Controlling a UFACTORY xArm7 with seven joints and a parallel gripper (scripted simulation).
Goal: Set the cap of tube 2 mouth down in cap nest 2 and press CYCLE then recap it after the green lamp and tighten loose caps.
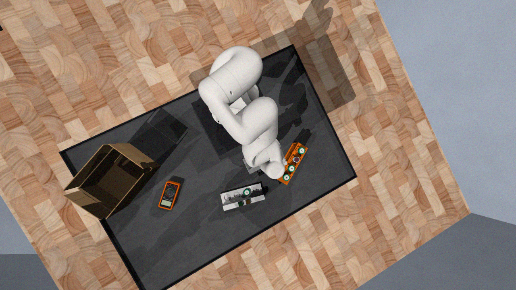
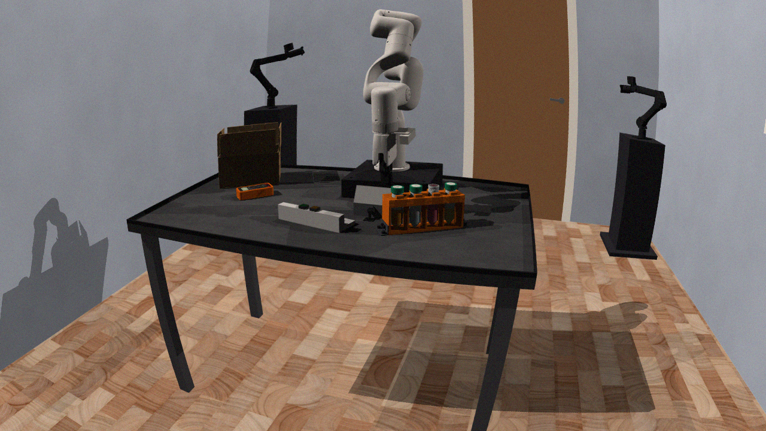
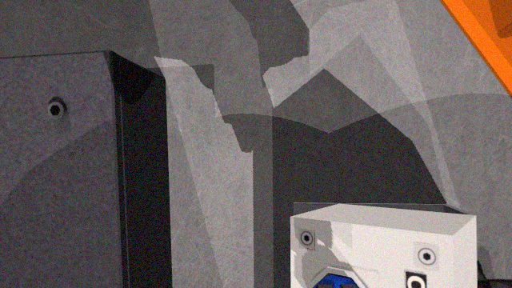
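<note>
Right now the blue key is 4 cm below my hand. The rest, counted from my hand: key housing: 5 cm below, 2 cm to the right, 2 cm ahead; then raised table edge: 38 cm ahead, 18 cm to the right, 10 cm below; then green key: 5 cm to the right, 4 cm below.
</note>
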